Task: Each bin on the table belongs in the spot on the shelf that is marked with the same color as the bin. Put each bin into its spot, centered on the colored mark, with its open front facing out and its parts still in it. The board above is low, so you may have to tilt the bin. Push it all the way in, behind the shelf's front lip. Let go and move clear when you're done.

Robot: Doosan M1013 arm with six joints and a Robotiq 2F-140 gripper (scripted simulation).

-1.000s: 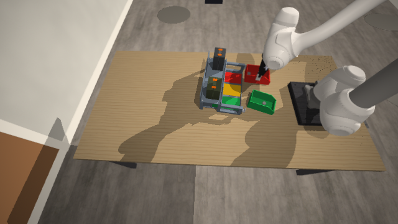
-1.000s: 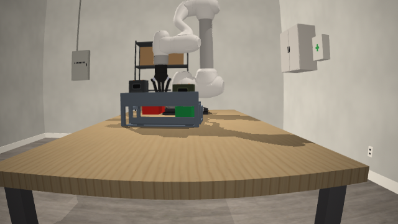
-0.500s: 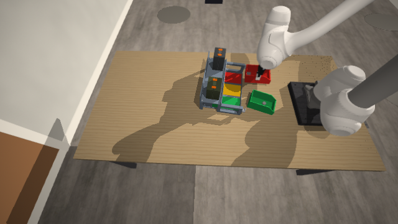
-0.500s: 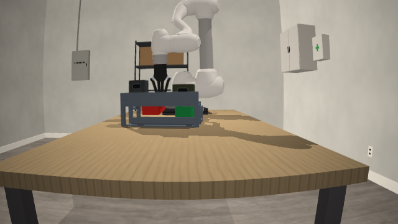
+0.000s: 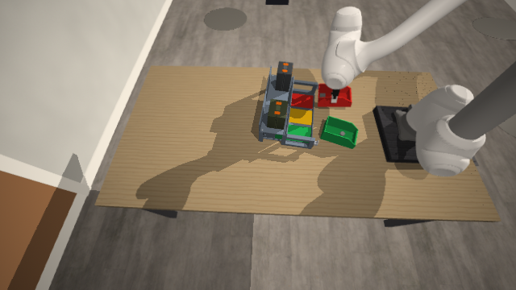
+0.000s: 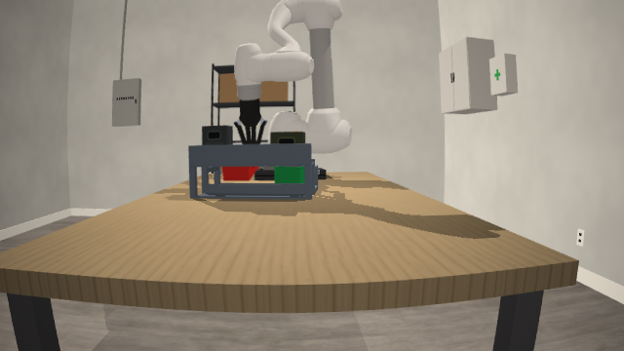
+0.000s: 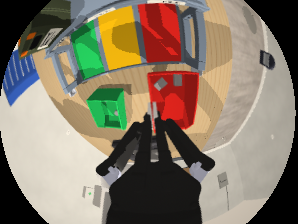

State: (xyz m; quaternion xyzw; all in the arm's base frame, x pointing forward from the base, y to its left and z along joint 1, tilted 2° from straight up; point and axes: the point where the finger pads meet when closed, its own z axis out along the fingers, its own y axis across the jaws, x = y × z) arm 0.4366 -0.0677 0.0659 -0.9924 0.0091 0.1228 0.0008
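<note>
The red bin lies 10 mm behind my hand, 50 mm to the right of it and 40 mm below it. The rest, counted from my hand: green bin: 50 mm behind, 150 mm to the left, 80 mm below.
</note>
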